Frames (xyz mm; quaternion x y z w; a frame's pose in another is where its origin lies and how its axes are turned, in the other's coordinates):
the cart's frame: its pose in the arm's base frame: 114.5 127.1 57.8 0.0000 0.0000 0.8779 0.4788
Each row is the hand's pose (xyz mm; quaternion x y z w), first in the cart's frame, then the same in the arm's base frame.
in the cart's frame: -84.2 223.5 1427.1 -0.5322 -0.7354 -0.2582 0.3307
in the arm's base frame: -27.8 -64.7 1484.9 0.3908 -0.8193 0.1667 0.3850
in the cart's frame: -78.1 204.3 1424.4 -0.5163 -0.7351 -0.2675 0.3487
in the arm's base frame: -15.0 -49.2 1482.2 0.3981 -0.8052 0.1780 0.4018
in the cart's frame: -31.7 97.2 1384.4 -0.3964 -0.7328 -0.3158 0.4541
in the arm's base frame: 49.9 47.8 1442.2 0.4535 -0.6989 0.2474 0.4947
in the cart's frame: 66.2 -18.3 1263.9 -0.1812 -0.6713 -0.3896 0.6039
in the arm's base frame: 94.0 192.7 1321.7 0.5026 -0.4805 0.3436 0.6312
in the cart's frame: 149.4 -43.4 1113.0 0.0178 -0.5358 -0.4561 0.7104
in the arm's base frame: 70.1 276.2 1170.8 0.4789 -0.2409 0.4053 0.7405
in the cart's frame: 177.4 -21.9 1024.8 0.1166 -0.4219 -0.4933 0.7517
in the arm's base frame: 36.9 288.1 1082.6 0.4262 -0.0996 0.4237 0.7930
